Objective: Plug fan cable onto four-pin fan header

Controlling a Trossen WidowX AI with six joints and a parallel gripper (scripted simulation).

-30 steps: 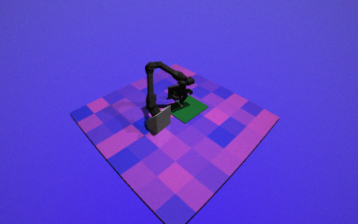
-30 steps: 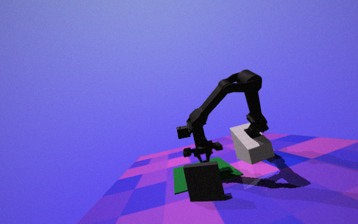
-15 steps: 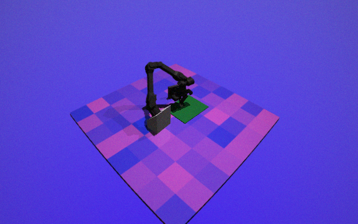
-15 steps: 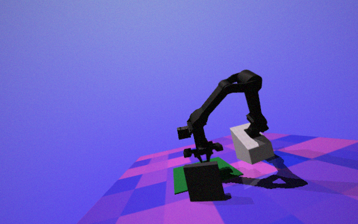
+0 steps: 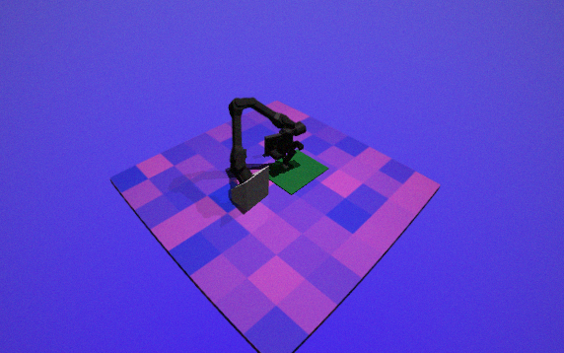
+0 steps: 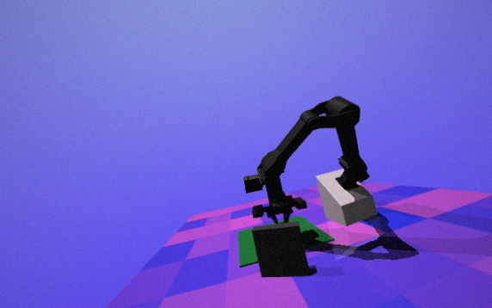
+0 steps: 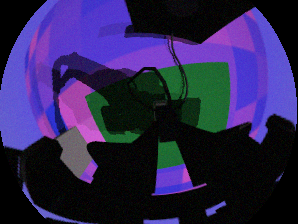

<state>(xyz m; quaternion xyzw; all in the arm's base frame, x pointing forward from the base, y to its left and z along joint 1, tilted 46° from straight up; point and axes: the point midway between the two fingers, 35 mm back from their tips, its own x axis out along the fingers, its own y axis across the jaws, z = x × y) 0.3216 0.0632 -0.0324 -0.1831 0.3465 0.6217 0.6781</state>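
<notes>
Right now the green board is 1 cm ahead of my gripper tip, 5 cm to the right of it and 5 cm below it. The rest, counted from my gripper tip: black fan: 6 cm ahead, 13 cm to the left, 3 cm above.
</notes>
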